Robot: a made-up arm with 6 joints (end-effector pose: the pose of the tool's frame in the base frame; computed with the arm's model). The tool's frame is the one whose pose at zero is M. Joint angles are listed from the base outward.
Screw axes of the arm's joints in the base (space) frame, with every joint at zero. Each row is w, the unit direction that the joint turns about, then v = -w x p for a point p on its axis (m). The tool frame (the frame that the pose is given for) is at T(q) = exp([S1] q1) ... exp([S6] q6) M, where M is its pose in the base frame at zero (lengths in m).
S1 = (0, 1, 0, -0.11, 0, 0)
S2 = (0, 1, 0, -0.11, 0, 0.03)
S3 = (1, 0, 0, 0, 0.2, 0.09)
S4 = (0, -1, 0, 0.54, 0, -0.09)
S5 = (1, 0, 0, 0, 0.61, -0.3)
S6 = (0, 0, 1, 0.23, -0.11, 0)
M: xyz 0.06 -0.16 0.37 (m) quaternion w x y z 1 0 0 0
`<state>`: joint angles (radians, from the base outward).
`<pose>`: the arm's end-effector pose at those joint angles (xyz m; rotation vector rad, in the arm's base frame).
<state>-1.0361 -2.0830 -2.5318 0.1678 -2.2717 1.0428</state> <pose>-0.2757 0.0639 0.9824 0.9507 1.7554 -1.7049</pose>
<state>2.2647 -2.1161 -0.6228 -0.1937 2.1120 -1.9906</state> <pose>-0.1549 0.7482 0.4660 0.8072 1.6088 -1.8539</pose>
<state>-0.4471 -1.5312 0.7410 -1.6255 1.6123 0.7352</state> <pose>-0.4273 0.3104 -0.3622 1.4756 -0.2056 1.4098</pose>
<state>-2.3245 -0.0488 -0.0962 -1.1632 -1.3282 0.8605</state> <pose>-0.5977 0.0012 0.2633 -1.3698 -0.3755 -0.1740</pose>
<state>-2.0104 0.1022 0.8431 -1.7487 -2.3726 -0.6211</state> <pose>-0.9425 -0.1414 0.4336 -1.9517 -1.7487 0.0066</pose>
